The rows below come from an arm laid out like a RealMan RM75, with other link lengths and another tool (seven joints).
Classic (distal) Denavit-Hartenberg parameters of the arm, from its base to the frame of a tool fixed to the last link. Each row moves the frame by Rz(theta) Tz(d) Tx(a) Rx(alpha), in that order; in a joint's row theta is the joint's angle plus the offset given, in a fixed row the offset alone. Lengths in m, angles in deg.
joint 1: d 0.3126  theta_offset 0  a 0  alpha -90
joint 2: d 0  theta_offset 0  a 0  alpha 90
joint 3: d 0.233  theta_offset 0  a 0  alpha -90
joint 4: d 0  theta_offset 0  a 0  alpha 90
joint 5: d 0.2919  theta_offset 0  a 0  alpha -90
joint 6: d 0  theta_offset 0  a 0  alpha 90
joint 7: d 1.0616  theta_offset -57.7  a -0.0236  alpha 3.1
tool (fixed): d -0.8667  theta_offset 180  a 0  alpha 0
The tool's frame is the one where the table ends.
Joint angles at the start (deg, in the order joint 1, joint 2, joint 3, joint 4, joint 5, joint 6, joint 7): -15.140 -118.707 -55.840 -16.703 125.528 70.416 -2.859
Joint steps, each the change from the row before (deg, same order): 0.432 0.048 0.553 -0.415 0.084 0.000 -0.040; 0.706 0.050 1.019 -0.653 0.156 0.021 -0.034; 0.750 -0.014 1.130 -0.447 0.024 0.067 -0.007; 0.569 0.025 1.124 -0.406 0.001 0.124 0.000; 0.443 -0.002 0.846 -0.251 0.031 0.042 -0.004; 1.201 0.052 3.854 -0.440 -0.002 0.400 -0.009
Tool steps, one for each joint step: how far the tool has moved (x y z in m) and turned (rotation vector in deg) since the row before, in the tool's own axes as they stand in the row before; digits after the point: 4 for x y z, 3 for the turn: 0.0020 0.0000 -0.0025 0.053 0.453 -0.098; 0.0040 -0.0001 -0.0045 0.113 0.863 -0.118; 0.0041 0.0011 -0.0055 -0.076 0.846 -0.033; 0.0041 0.0001 -0.0045 0.108 0.838 -0.008; 0.0033 0.0005 -0.0036 -0.007 0.683 0.017; 0.0142 0.0010 -0.0138 0.399 3.132 0.475
